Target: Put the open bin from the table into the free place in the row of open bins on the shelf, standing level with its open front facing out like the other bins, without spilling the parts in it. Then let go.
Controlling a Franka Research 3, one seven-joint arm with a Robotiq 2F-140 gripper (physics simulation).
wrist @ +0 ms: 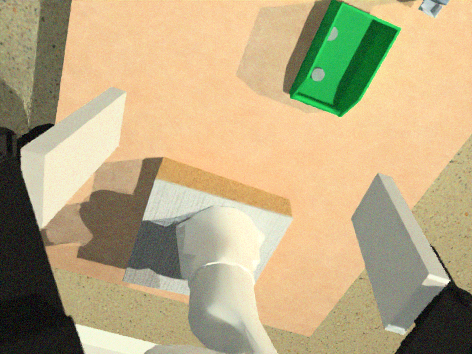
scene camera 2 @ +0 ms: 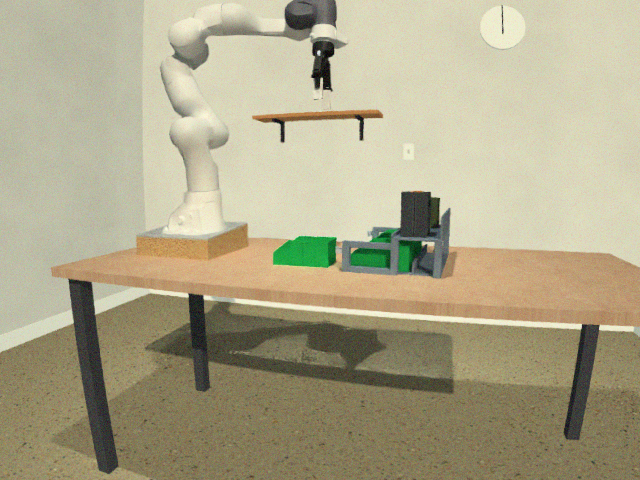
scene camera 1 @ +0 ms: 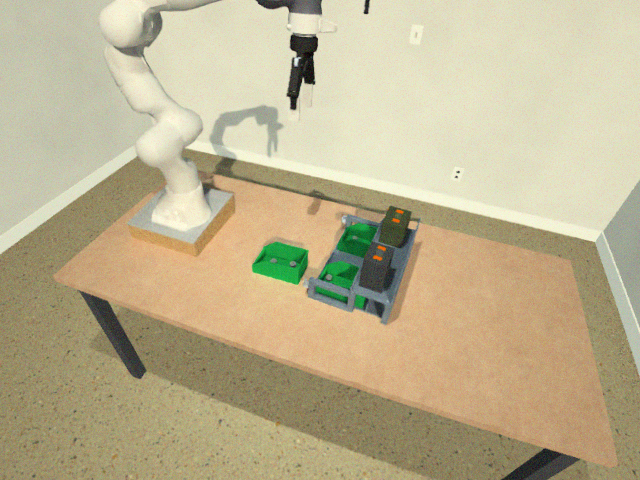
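Note:
The green open bin (scene camera 1: 279, 270) (scene camera 2: 311, 253) (wrist: 369, 56) stands upright on the table, left of the shelf (scene camera 1: 383, 296) (scene camera 2: 394, 256) (wrist: 431, 8). Its low front faces the robot base, and round grey parts lie inside. The shelf holds a near green bin (scene camera 1: 338, 277) (scene camera 2: 370, 257) and a far green bin (scene camera 1: 356, 241), with a gap between them; their low fronts face the same side. My gripper (scene camera 1: 301, 106) (scene camera 2: 322, 97) (wrist: 245, 158) is open and empty, high above the table. The gap does not show in the wrist view.
A black case (scene camera 1: 376, 266) (scene camera 2: 415, 213) and an olive case (scene camera 1: 395, 226) (scene camera 2: 435, 212) stand on the shelf's raised rear deck. The robot base block (scene camera 1: 211, 226) (scene camera 2: 180, 244) (wrist: 225, 187) is left of the loose bin. A wooden wall shelf (scene camera 2: 317, 115) hangs behind.

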